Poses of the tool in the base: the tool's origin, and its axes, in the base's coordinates. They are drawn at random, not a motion.
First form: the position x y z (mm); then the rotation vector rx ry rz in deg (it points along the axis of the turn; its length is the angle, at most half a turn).
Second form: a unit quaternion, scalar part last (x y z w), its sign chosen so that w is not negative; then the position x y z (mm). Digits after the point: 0 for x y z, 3 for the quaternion.
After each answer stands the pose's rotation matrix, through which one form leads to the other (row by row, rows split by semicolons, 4 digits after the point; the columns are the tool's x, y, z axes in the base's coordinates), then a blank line. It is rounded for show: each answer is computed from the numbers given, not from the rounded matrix.
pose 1, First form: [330, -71, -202, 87.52, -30.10, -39.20]
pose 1, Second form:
[0.670, -0.230, -0.300, 0.639, 330, -71, -202]
0.7141 0.0751 -0.6960; -0.6918 -0.0764 -0.7180; -0.1071 0.9942 -0.0026

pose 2, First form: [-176, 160, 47, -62.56, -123.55, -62.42]
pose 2, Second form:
[-0.400, -0.789, -0.399, 0.243, -176, 160, 47]
-0.5629 0.8240 -0.0645; 0.4369 0.3630 0.8230; 0.7016 0.4351 -0.5643

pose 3, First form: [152, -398, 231, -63.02, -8.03, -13.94]
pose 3, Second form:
[-0.521, -0.066, -0.115, 0.843, 152, -398, 231]
0.9646 0.2635 0.0081; -0.1252 0.4308 0.8937; 0.2320 -0.8631 0.4485

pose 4, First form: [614, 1, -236, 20.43, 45.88, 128.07]
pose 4, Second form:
[0.138, 0.311, 0.868, 0.362, 614, 1, -236]
-0.6997 -0.5421 0.4653; 0.7143 -0.5447 0.4394; 0.0153 0.6399 0.7683

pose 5, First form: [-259, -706, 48, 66.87, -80.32, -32.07]
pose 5, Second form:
[0.499, -0.599, -0.239, 0.578, -259, -706, 48]
0.1671 -0.3213 -0.9321; -0.8749 0.3875 -0.2904; 0.4545 0.8641 -0.2164

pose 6, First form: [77, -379, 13, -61.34, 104.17, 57.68]
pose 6, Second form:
[-0.421, 0.716, 0.396, 0.391, 77, -379, 13]
-0.3387 -0.9134 0.2259; -0.2933 0.3306 0.8970; -0.8940 0.2376 -0.3798

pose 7, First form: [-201, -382, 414, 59.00, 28.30, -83.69]
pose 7, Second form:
[0.444, 0.213, -0.630, 0.600, -201, -382, 414]
0.1151 0.9457 -0.3041; -0.5671 -0.1888 -0.8018; -0.8156 0.2647 0.5145

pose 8, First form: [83, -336, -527, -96.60, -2.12, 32.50]
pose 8, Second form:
[-0.736, -0.016, 0.248, 0.630, 83, -336, -527]
0.8768 -0.2881 -0.3850; 0.3357 -0.2064 0.9191; -0.3443 -0.9351 -0.0843

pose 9, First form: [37, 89, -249, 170.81, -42.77, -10.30]
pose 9, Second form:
[0.968, -0.242, -0.058, 0.032, 37, 89, -249]
0.8757 -0.4655 -0.1283; -0.4729 -0.8805 -0.0328; -0.0977 0.0894 -0.9912

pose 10, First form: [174, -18, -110, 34.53, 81.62, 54.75]
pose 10, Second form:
[0.262, 0.618, 0.415, 0.614, 174, -18, -110]
-0.1081 -0.1863 0.9765; 0.8329 0.5194 0.1912; -0.5428 0.8340 0.0990

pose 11, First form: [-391, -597, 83, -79.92, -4.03, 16.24]
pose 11, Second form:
[-0.640, -0.032, 0.130, 0.757, -391, -597, 83]
0.9641 -0.1555 -0.2152; 0.2381 0.1473 0.9600; -0.1176 -0.9768 0.1790

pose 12, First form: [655, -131, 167, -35.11, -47.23, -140.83]
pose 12, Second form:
[-0.224, -0.301, -0.896, 0.237, 655, -131, 167]
-0.7882 0.5586 0.2585; -0.2898 -0.7073 0.6448; 0.5430 0.4333 0.7193

